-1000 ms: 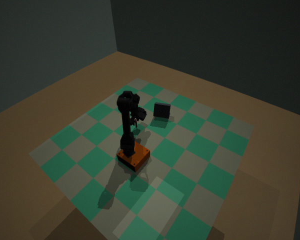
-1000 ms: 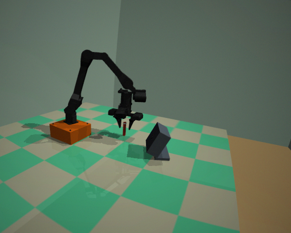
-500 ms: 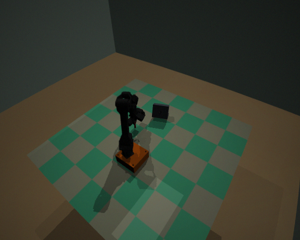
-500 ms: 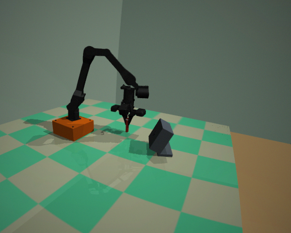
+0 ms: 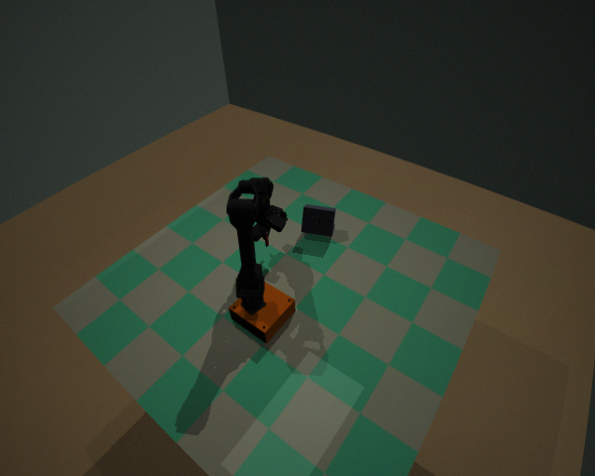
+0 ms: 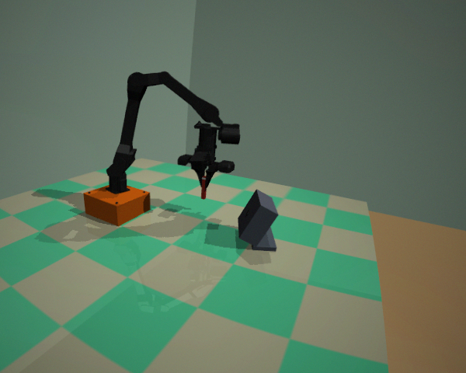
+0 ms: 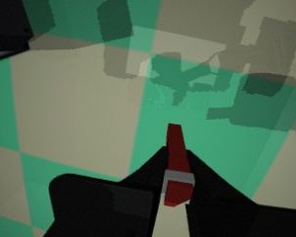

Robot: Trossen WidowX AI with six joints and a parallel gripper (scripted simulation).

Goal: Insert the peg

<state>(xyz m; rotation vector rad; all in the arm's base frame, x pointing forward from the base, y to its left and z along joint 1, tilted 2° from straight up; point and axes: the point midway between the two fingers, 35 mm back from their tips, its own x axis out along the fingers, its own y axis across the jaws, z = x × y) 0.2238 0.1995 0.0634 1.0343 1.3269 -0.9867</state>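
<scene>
Now: the sloped panel 24 cm ahead of my gripper tip, 6 cm to the right of it and 1 cm below it. From my gripper tip the other things lie so: red peg (2 cm above); then foot (26 cm ahead, 8 cm below, 5 cm to the right).
</scene>
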